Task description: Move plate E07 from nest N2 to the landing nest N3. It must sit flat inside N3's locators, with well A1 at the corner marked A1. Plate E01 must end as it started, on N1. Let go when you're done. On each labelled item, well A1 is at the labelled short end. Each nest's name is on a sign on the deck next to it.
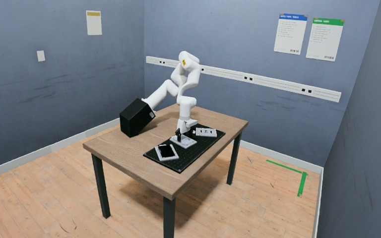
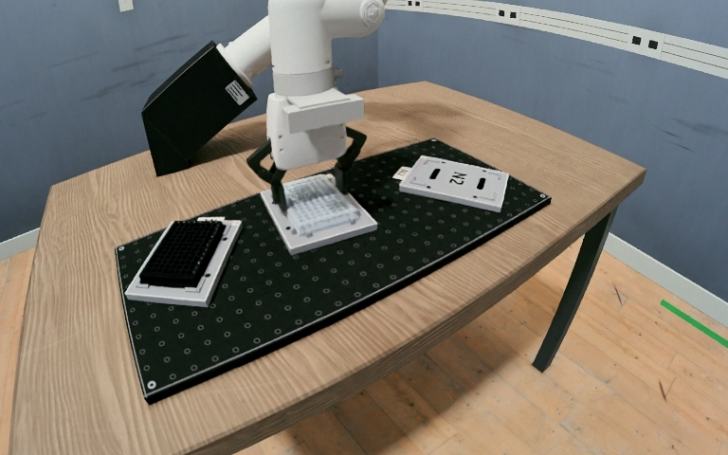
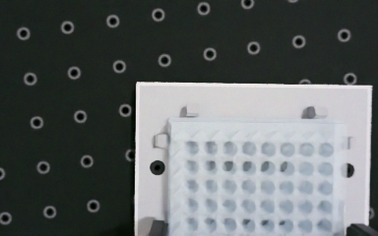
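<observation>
Right now my hand is 20 mm above the clear well plate. Also, from my hand: black well plate (200 mm to the right, 10 mm below, 10 mm ahead); nest N1 (200 mm to the right, 30 mm below, 10 mm ahead).
</observation>
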